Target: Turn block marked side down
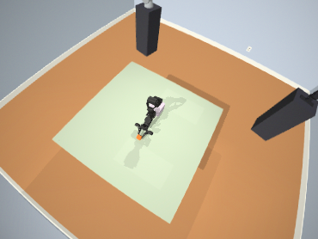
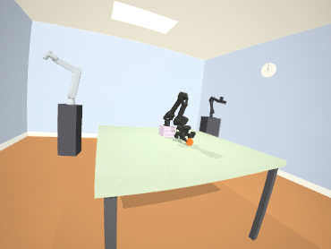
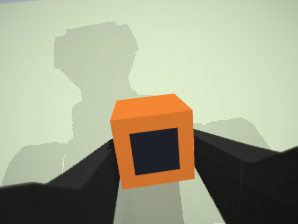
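Right now my gripper tip is right at the orange block.
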